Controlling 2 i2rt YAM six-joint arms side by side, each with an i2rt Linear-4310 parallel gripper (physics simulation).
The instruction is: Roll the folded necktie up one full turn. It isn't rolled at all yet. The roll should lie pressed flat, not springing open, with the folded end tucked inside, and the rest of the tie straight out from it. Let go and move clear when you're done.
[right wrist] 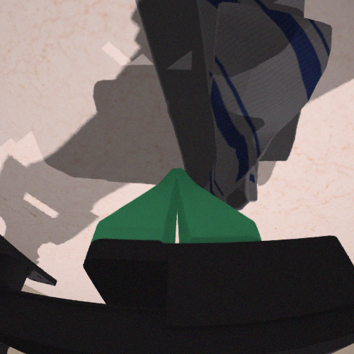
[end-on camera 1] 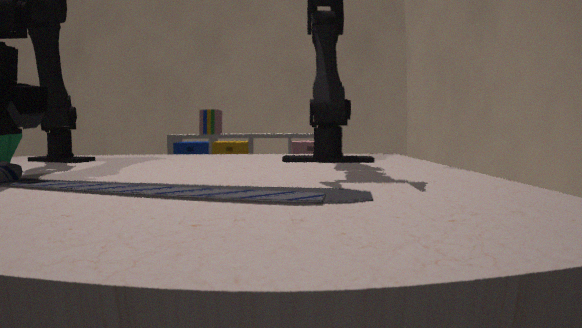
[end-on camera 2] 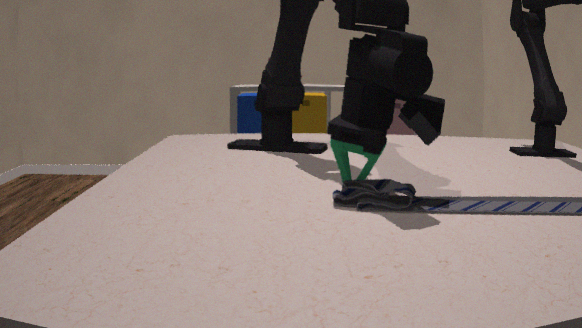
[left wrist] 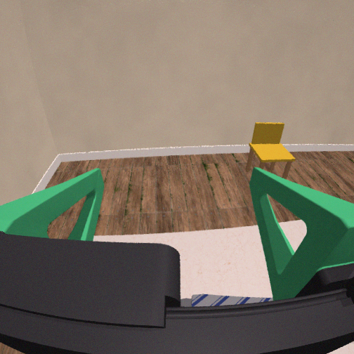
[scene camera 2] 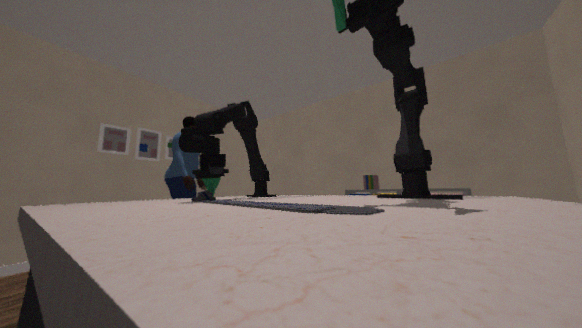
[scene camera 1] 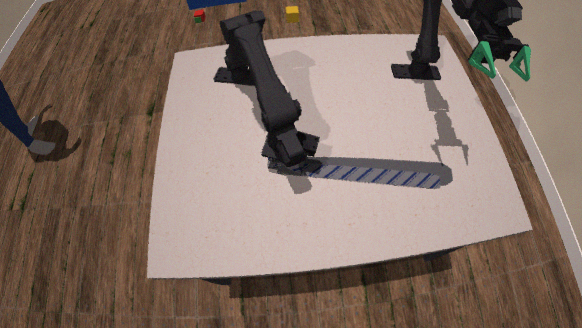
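Note:
The grey necktie with blue stripes (scene camera 1: 380, 175) (scene camera 2: 295, 206) (end-on camera 1: 200, 192) (end-on camera 2: 520, 205) lies straight along the table. Its end at the picture's left is bunched into a low, loose roll (end-on camera 2: 377, 194) (right wrist: 260, 95) with gaps between its layers. My right gripper (end-on camera 2: 353, 180) (right wrist: 176, 176) is shut and empty, its tips down at the back of the roll, touching or very close to it. The arm hides most of the roll in scene camera 1. My left gripper (scene camera 1: 509, 77) (left wrist: 176, 176) is open and empty, raised high beyond the table's right side.
The pale table (scene camera 1: 325, 235) carries both arm bases. A wooden floor surrounds it. A shelf unit with coloured bins stands behind the table in the end-on views. A yellow chair (left wrist: 272, 150) stands by the wall. A person (scene camera 2: 175, 165) stands behind the right arm.

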